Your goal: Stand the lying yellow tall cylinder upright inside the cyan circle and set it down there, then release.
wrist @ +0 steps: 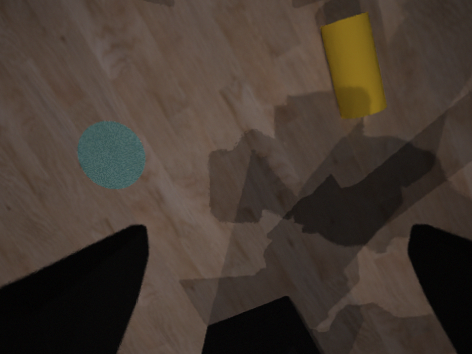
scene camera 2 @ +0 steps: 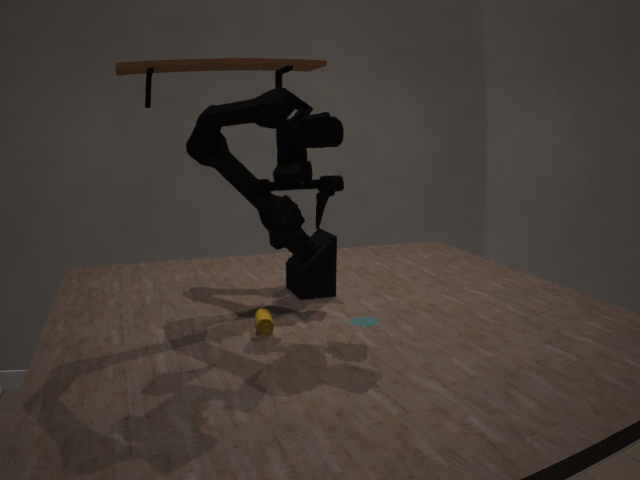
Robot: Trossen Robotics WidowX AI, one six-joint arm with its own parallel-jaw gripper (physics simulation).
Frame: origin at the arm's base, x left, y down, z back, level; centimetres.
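Seen in the pictures: gripper, fingertip midpoint: (wrist: 278,239) (scene camera 2: 296,229); arm's base at its link origin: (scene camera 2: 307,252).
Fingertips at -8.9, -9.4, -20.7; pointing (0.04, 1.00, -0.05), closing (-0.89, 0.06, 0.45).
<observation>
Pixels of each thing's middle, then the offset from my fingertips to it, as dx, dy, dz. "spot": a spot on its surface instead. Level surfaces: height alone.
- yellow tall cylinder at the middle of its body: (wrist: 353,67) (scene camera 2: 264,321) -7.3, +17.6, -1.5
- flat cyan circle at a spot on its surface: (wrist: 111,155) (scene camera 2: 364,321) spot: +13.1, +19.1, -3.7
- wooden table at its surface level: dy +19.2
The yellow tall cylinder (scene camera 2: 264,322) (wrist: 354,67) lies on its side on the table. In the wrist view it is at the upper right, its long axis running nearly up and down the picture. The flat cyan circle (scene camera 2: 364,321) (wrist: 111,155) is on the table to the right of the cylinder in the scene view and at the left in the wrist view. My gripper (scene camera 2: 294,226) (wrist: 278,239) is open and empty, pointing down high above the table. In the scene view one finger shows clearly; the other is hard to tell from the dark arm.
The arm's black base (scene camera 2: 316,271) stands on the wooden table (scene camera 2: 465,330) behind the cylinder and circle. A brown shelf (scene camera 2: 222,64) on black brackets is on the back wall, behind and above the arm. Arm shadows fall across the table around the cylinder.
</observation>
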